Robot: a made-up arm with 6 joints.
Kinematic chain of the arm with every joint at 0, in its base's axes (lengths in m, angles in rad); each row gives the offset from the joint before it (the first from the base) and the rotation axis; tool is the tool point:
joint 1: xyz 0 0 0.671 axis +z
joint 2: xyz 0.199 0 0 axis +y
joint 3: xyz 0 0 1.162 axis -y
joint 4: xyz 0 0 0.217 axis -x
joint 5: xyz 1.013 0 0 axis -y
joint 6: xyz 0.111 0 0 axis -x
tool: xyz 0 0 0
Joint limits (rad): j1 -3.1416..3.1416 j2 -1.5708..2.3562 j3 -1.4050..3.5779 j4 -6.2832..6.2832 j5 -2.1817..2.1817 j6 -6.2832..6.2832
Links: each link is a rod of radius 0.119 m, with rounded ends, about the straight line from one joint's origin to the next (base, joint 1, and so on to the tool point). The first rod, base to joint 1, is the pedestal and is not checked.
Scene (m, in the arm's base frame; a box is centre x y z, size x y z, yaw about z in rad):
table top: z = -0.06
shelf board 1: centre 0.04 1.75 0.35 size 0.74 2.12 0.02 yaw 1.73
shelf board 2: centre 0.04 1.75 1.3 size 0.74 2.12 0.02 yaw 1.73
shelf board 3: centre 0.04 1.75 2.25 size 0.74 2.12 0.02 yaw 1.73
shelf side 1: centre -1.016 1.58 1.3 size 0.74 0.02 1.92 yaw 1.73
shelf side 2: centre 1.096 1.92 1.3 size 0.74 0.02 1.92 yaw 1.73
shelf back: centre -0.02 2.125 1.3 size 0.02 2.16 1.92 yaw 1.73
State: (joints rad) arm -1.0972 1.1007 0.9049 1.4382 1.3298 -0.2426
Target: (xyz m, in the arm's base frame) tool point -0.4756 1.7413 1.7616
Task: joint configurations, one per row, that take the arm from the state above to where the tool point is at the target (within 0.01 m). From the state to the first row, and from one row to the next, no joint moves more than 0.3 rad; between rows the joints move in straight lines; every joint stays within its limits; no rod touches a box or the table.
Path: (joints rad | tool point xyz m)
1: -0.8052 0.9261 0.8817 1.5472 1.3876 -0.3069 | 1.5822 -1.4887 1.5428
2: -0.5131 0.7516 0.8585 1.6561 1.4454 -0.3711 | 1.7887 -0.8819 1.8360
3: -0.2211 0.5770 0.8353 1.7651 1.5032 -0.4354 | 1.7503 -0.2821 2.0947
4: 0.0710 0.4024 0.8121 1.8741 1.5609 -0.4996 | 1.4997 0.2129 2.3128
5: 0.3552 0.4192 0.7366 1.8177 1.5497 -0.4568 | 1.4414 0.6495 2.2297
6: 0.6394 0.4359 0.6612 1.7613 1.5384 -0.4139 | 1.2484 1.0641 2.1425
7: 0.9235 0.4526 0.5857 1.7049 1.5271 -0.3711 | 0.9310 1.4137 2.0515
8: 1.2077 0.4694 0.5102 1.6485 1.5158 -0.3283 | 0.5127 1.6606 1.9571
9: 1.4919 0.4861 0.4348 1.5921 1.5045 -0.2854 | 0.0293 1.7751 1.8604
10: 1.7761 0.5029 0.3593 1.5357 1.4933 -0.2426 | -0.4756 1.7414 1.7615

